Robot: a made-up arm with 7 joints.
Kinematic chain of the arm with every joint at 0, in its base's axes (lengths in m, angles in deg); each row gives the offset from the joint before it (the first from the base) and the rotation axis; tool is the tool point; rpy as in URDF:
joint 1: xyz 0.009 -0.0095 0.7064 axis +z
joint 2: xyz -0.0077 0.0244 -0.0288 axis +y
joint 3: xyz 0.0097 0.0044 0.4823 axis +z
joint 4: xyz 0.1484 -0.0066 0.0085 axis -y
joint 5: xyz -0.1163 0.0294 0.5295 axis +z
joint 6: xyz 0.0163 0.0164 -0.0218 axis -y
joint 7: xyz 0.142 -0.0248 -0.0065 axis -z
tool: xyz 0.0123 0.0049 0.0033 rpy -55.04 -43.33 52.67
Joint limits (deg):
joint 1: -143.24..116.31
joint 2: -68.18..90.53
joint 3: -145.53..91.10
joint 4: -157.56..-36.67
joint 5: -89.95..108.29
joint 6: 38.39..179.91
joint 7: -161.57..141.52
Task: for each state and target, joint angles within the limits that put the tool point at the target. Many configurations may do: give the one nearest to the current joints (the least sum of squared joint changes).
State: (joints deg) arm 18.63 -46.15 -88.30 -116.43 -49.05 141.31 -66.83
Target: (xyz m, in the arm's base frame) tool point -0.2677 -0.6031 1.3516
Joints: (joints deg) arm -4.21 -54.46 -65.50 -99.34 -49.45 149.53 -66.87
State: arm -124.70 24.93 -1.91 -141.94 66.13 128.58 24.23
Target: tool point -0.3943 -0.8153 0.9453
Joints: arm -119.76 14.78 4.86 -102.95 60.73 127.07 23.30
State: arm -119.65 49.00 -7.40 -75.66 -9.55 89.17 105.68
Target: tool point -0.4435 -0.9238 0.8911
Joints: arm -114.00 30.57 -5.03 -78.96 -9.14 86.78 106.40
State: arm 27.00 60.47 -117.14 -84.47 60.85 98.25 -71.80
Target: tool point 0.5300 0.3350 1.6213
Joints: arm 62.10 55.07 -145.53 -51.23 60.57 106.37 -70.23
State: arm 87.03 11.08 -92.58 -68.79 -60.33 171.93 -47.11
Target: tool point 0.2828 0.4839 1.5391
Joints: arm 109.79 9.79 -80.69 -56.81 -63.62 179.91 -47.54
